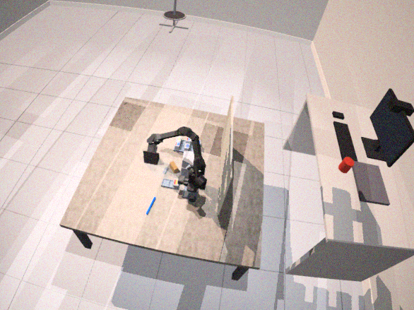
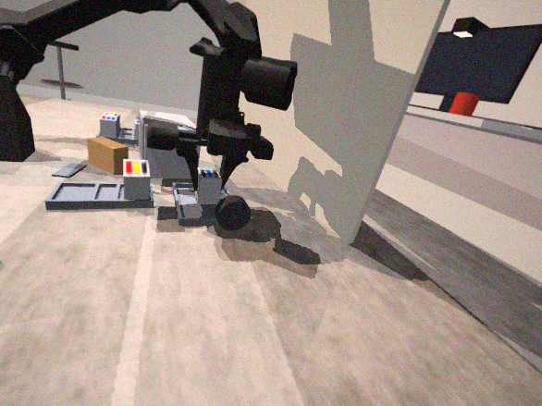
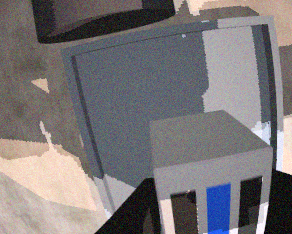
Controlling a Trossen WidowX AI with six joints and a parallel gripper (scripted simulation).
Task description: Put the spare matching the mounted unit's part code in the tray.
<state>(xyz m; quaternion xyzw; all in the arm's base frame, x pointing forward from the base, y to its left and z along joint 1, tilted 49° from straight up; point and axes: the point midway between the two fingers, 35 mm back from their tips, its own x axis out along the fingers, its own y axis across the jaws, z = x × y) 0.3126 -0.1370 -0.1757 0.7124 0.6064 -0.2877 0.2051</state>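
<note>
Right now the grey spare block is 2 cm above my gripper tip. Also, from my gripper tip: grey tray 2 cm below; then slotted grey holder 14 cm behind, 3 cm to the left, 2 cm below; then dark cylinder 8 cm to the right, 1 cm ahead.
</note>
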